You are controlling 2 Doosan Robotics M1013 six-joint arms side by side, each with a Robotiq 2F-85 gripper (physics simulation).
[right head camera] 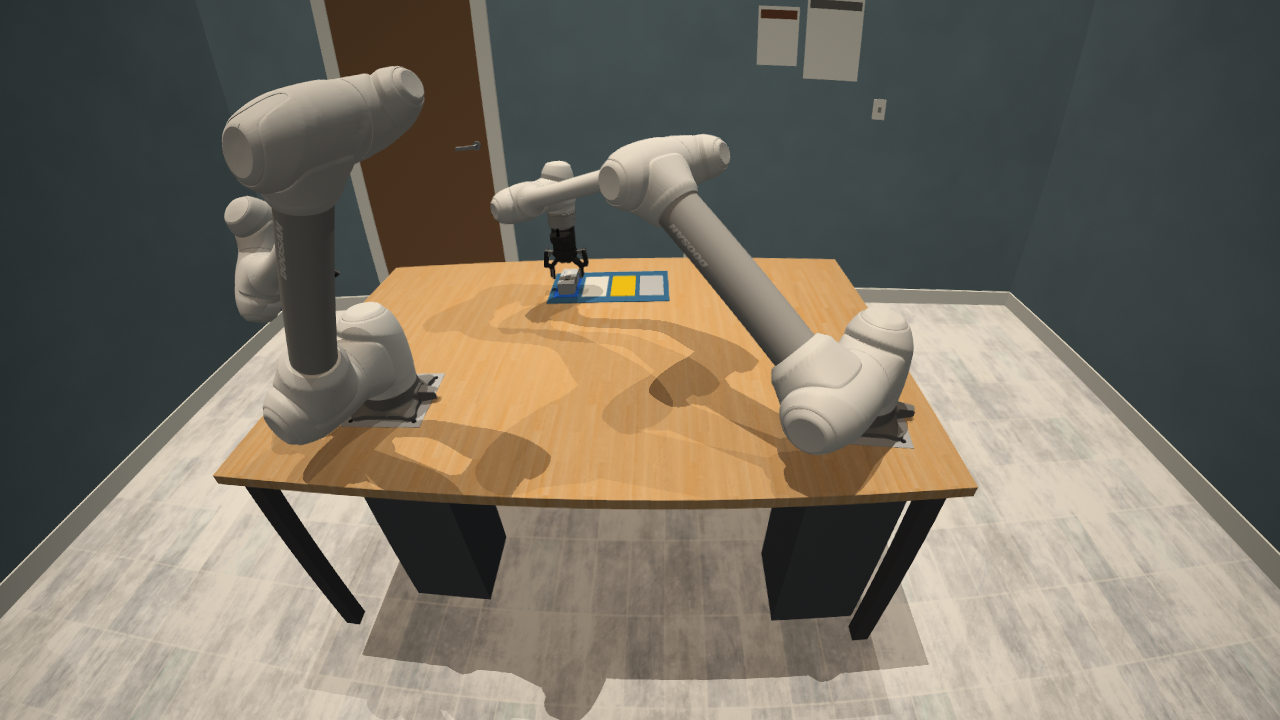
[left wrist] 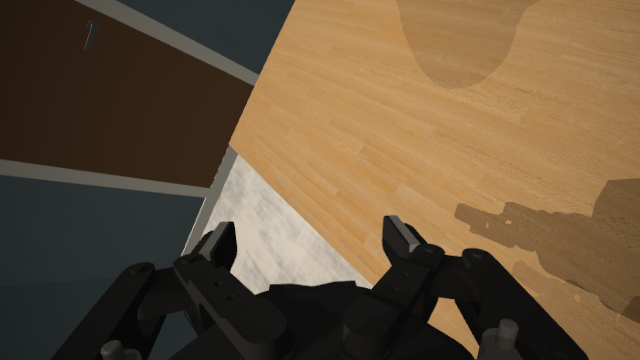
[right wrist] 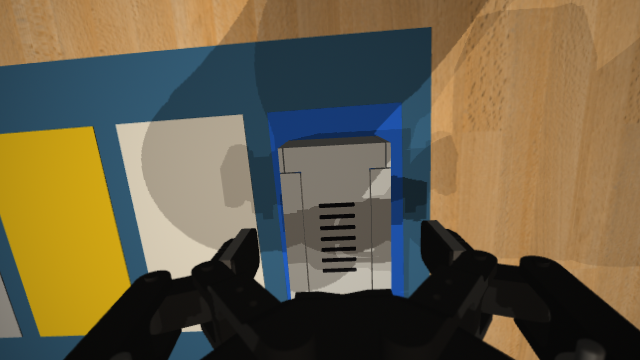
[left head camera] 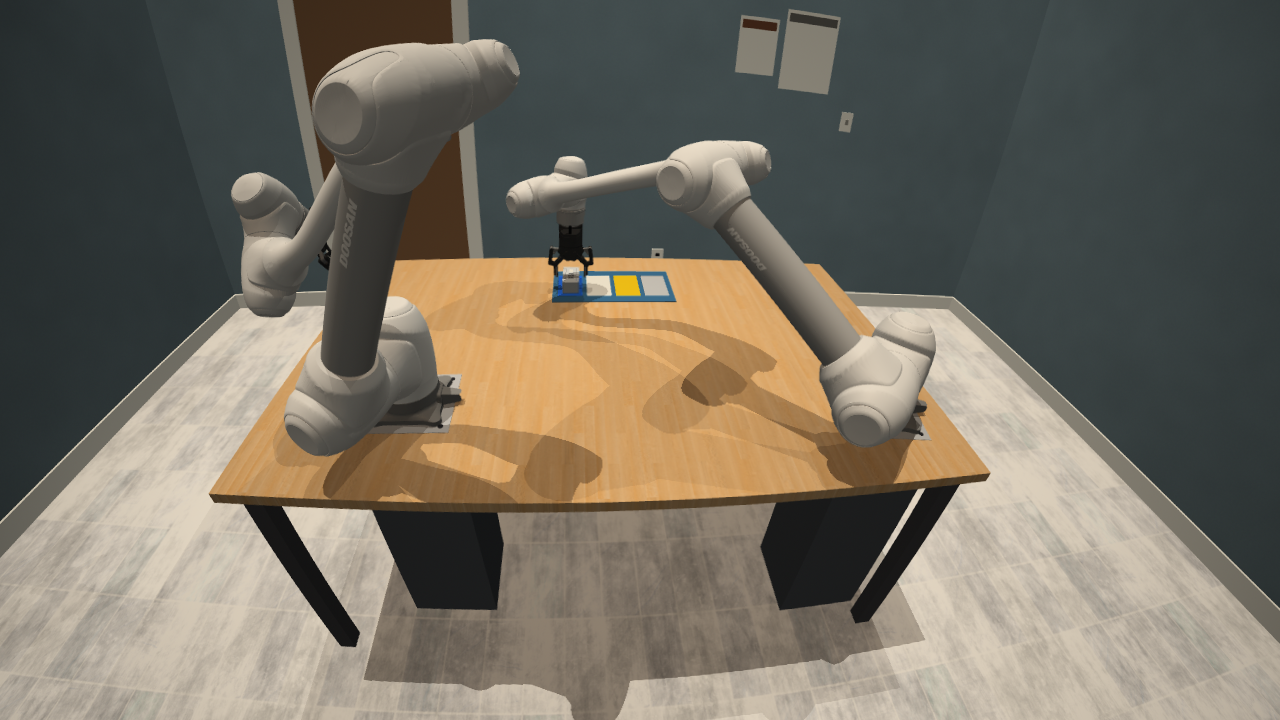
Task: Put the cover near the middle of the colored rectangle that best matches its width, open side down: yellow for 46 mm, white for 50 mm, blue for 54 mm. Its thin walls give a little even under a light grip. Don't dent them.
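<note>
The light grey cover (left head camera: 571, 283) (right head camera: 568, 284) (right wrist: 336, 185) lies on the blue rectangle (right wrist: 330, 120), its slotted closed face up. Blue shows along both long sides and beyond its far end; its near end is hidden. Thin seam lines run along its top, and no dent shows there. My right gripper (left head camera: 571, 268) (right head camera: 566, 271) (right wrist: 338, 241) is open and empty above the cover, one finger out to each side with a gap. The white rectangle (right wrist: 195, 170) and yellow rectangle (right wrist: 55, 225) are bare. My left gripper (left wrist: 309, 233) is open and empty, away from the cover.
The blue-grey board (left head camera: 626, 299) (right wrist: 170, 85) carries the rectangles near the table's far edge. A grey rectangle (left head camera: 655, 285) (right head camera: 651, 285) is at its right end in the head views. In the left wrist view, the wooden table (left wrist: 400, 125) has its edge and the floor below the fingers.
</note>
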